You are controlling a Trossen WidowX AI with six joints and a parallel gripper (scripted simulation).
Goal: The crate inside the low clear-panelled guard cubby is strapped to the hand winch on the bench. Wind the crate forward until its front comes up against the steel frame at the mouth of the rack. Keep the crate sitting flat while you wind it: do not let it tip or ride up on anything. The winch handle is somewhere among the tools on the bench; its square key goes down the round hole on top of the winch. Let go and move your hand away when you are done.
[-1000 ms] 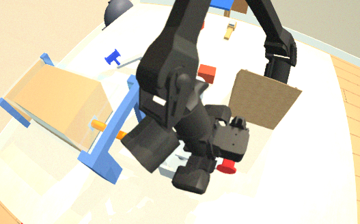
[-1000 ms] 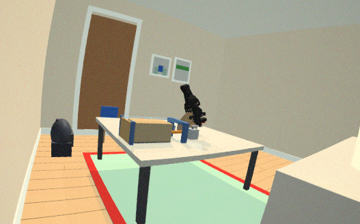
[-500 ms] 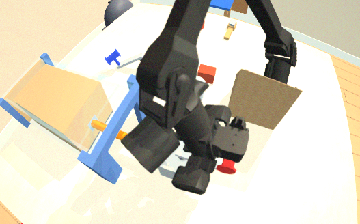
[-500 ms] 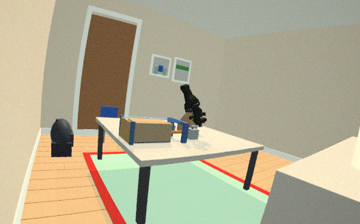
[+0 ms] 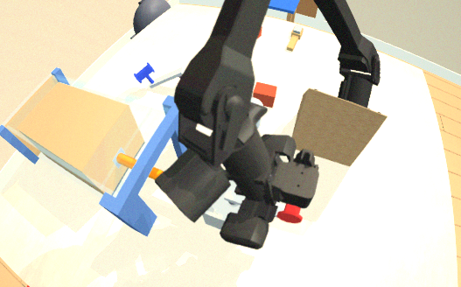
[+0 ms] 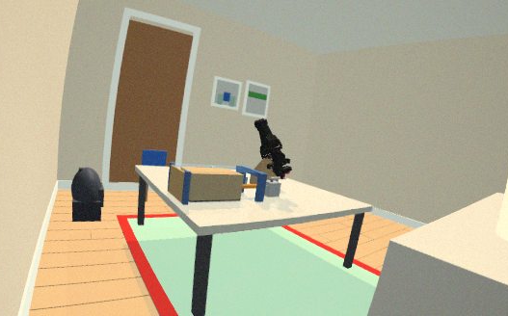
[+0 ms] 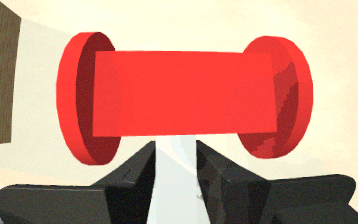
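The winch handle lies 20 mm ahead of my gripper tip and 20 mm above it. The rest, counted from my gripper tip: grey winch (60 mm ahead, 10 mm to the right, 70 mm below); then blue steel frame (240 mm ahead, 20 mm to the right); then red spool-shaped grip (20 mm behind, 50 mm above).
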